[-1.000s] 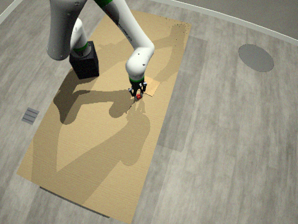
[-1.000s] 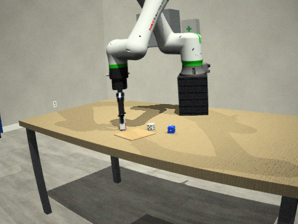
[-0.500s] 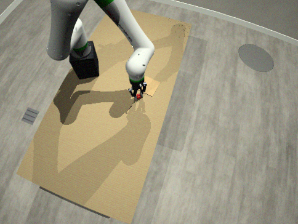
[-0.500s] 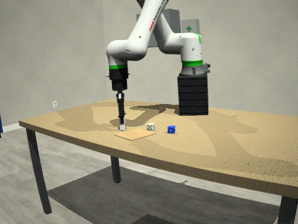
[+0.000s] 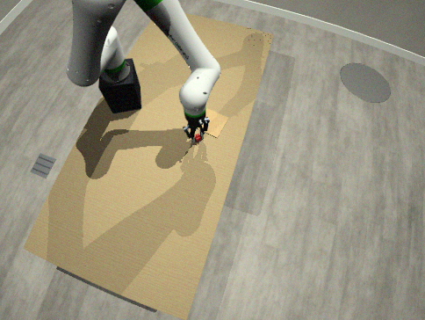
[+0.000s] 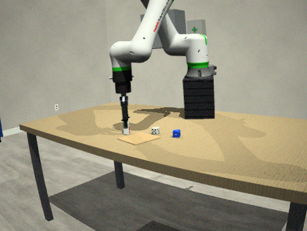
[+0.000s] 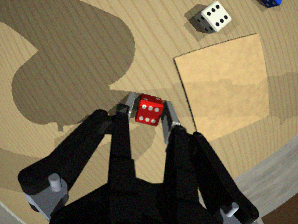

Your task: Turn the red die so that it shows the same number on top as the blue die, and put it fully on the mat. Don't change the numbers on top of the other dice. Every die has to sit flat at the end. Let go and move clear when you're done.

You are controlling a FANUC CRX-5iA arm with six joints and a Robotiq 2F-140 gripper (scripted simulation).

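The red die lies 2 cm below my hand. From my hand the other things lie so: blue die: 24 cm to the left, 10 cm behind, 2 cm below; tan mat: 12 cm to the left, 3 cm below, 2 cm ahead; white die: 12 cm to the left, 8 cm behind, 2 cm below.
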